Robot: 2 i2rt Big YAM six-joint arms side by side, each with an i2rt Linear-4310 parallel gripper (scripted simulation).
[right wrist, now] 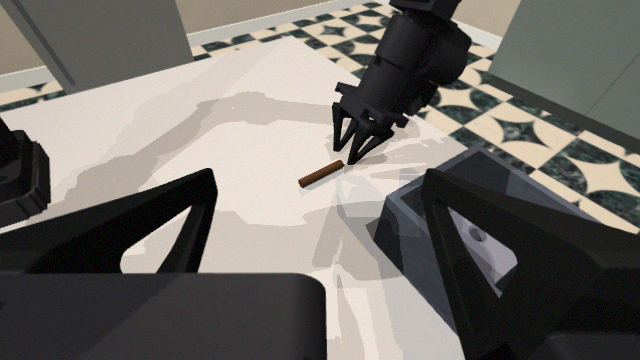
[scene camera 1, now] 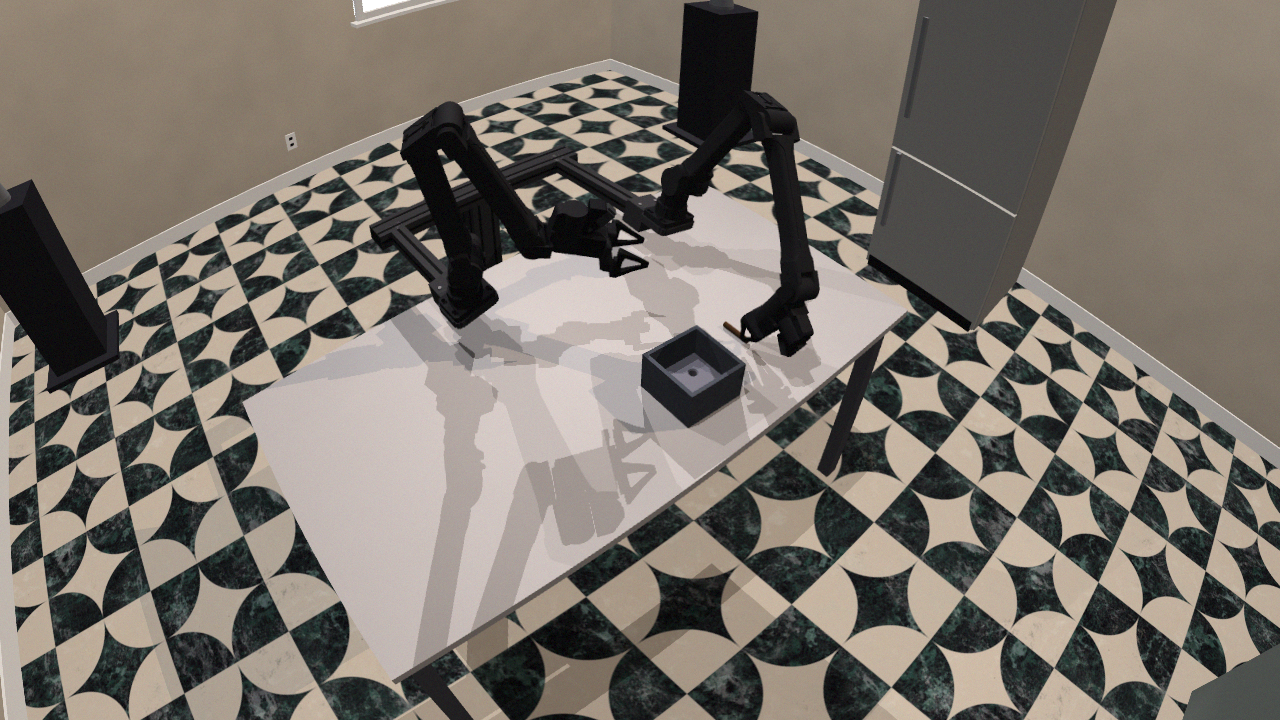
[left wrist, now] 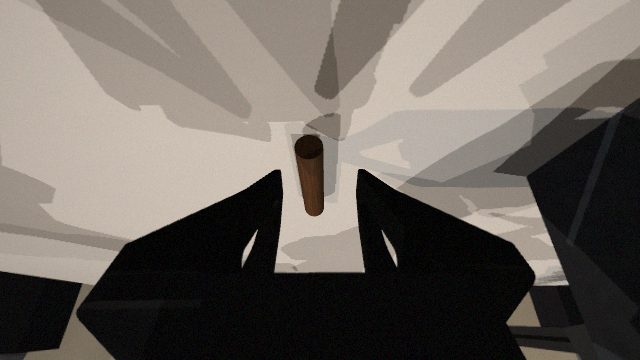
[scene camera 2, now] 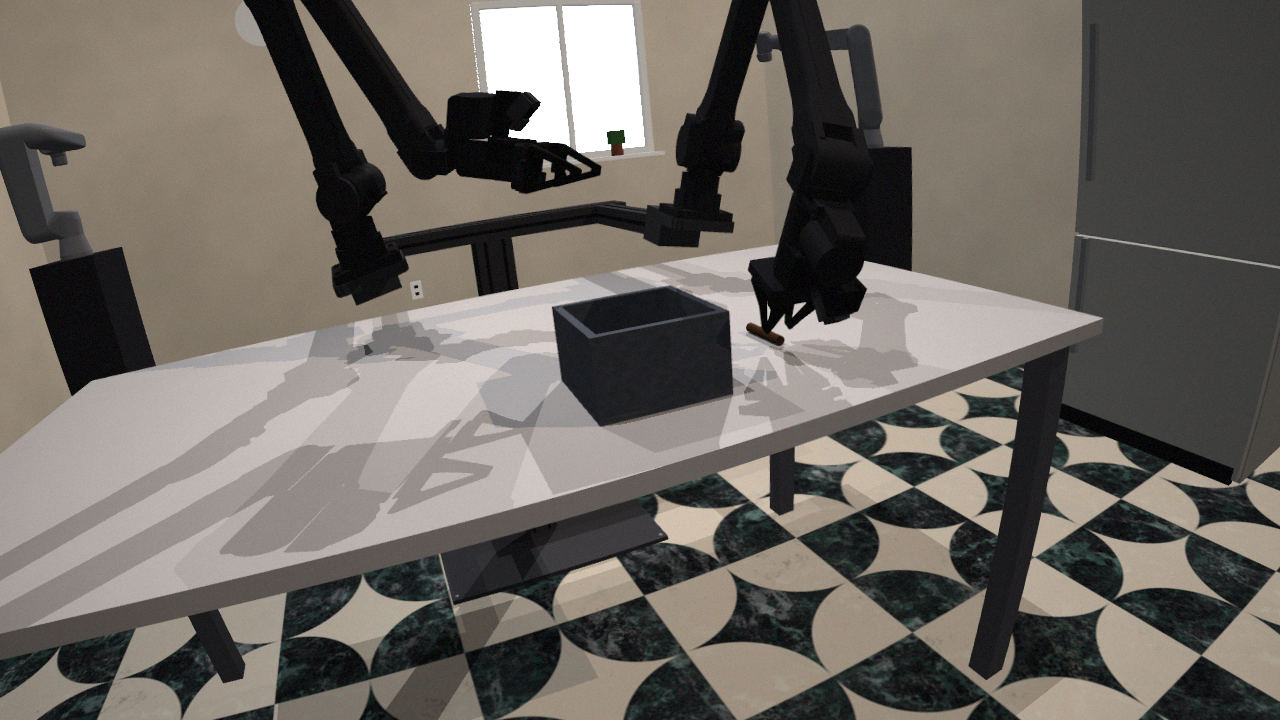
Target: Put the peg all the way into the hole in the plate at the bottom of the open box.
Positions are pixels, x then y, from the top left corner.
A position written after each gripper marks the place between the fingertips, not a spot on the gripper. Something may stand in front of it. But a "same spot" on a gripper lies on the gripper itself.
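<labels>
Right gripper out of frame in the left wrist view. Right gripper visible in the right wrist view, scene camera 1 and scene camera 2 (591, 172). Right gripper, same spot: (right wrist: 69, 288) and (scene camera 1: 614, 225). A dark box visible in the right wrist view (402, 234), the left wrist view (580, 193), scene camera 1 and scene camera 2. Dark box, same spot: (scene camera 2: 663, 362) and (scene camera 1: 717, 394).
</labels>
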